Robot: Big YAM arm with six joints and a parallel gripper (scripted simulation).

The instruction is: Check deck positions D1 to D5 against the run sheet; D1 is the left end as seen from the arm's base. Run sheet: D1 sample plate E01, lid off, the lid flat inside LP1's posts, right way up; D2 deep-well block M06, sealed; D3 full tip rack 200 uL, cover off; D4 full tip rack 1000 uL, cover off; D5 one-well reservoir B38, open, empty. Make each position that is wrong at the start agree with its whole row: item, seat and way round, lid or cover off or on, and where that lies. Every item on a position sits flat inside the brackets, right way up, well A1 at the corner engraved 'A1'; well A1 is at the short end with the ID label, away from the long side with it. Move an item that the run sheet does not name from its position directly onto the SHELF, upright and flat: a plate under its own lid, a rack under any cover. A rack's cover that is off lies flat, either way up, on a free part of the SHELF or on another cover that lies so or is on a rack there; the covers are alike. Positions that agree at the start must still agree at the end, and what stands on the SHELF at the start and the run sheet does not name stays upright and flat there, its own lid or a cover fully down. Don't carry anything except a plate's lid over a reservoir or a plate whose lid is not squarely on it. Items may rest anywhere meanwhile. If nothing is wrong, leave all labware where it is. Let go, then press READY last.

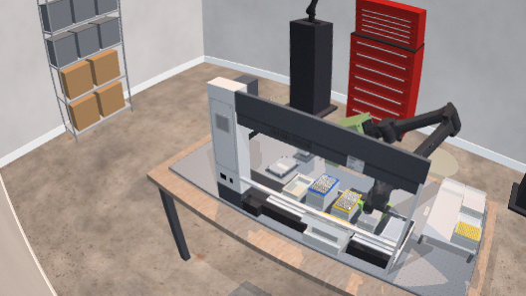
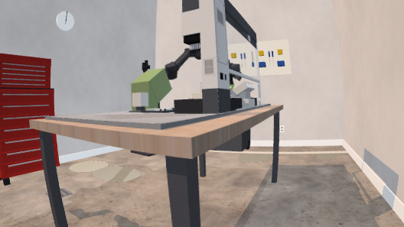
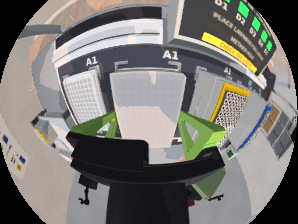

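My gripper is now 10 mm above the deep-well block. From my hand the other things lie so: sample plate (120 mm to the left, 30 mm below, 10 mm behind); then yellow-framed tip rack (120 mm to the right, 30 mm ahead, 10 mm above); then blue-framed tip rack (240 mm to the right, 40 mm ahead, 30 mm above).
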